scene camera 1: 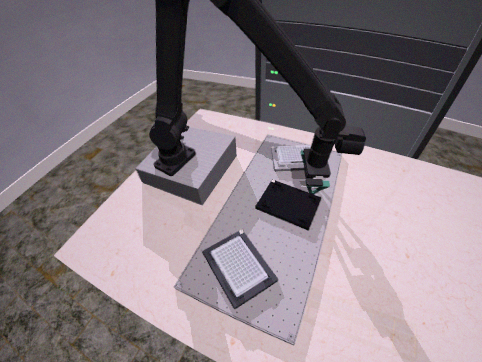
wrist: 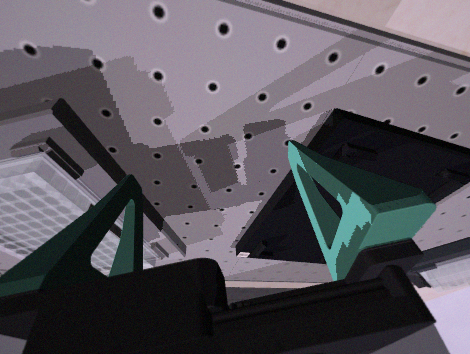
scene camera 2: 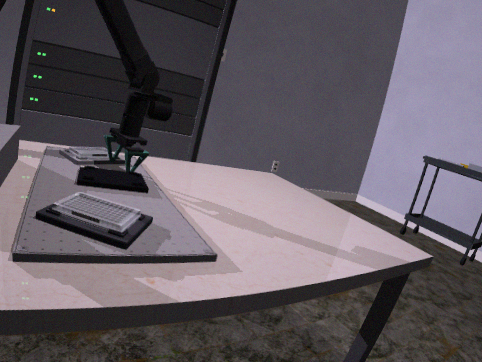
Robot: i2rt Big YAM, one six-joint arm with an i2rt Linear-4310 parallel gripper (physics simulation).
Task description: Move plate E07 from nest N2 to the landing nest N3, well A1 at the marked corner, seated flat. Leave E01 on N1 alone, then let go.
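Observation:
My gripper (scene camera 1: pixel 306 181) (scene camera 2: pixel 121 166) (wrist: pixel 212 164) is open and empty, low over the board between the far and middle nests. A clear plate (scene camera 1: pixel 291 154) (scene camera 2: pixel 87 153) (wrist: pixel 35 195) lies on the far light-grey nest (scene camera 1: pixel 285 167) (wrist: pixel 100 147) and looks level; the gripper partly hides it in scene camera 1. The black middle nest (scene camera 1: pixel 289 204) (scene camera 2: pixel 112 180) (wrist: pixel 400 155) bears no plate. Another clear plate (scene camera 1: pixel 239 265) (scene camera 2: pixel 97 210) lies on the near dark nest (scene camera 1: pixel 267 280) (scene camera 2: pixel 50 216). Nest and plate labels and well A1 cannot be read.
The perforated grey board (scene camera 1: pixel 200 275) (scene camera 2: pixel 190 245) carries all the nests on the pale table (scene camera 1: pixel 400 225) (scene camera 2: pixel 300 235). The arm's base stands on a grey block (scene camera 1: pixel 215 170) left of the board. A dark equipment rack (scene camera 1: pixel 258 90) stands behind the table.

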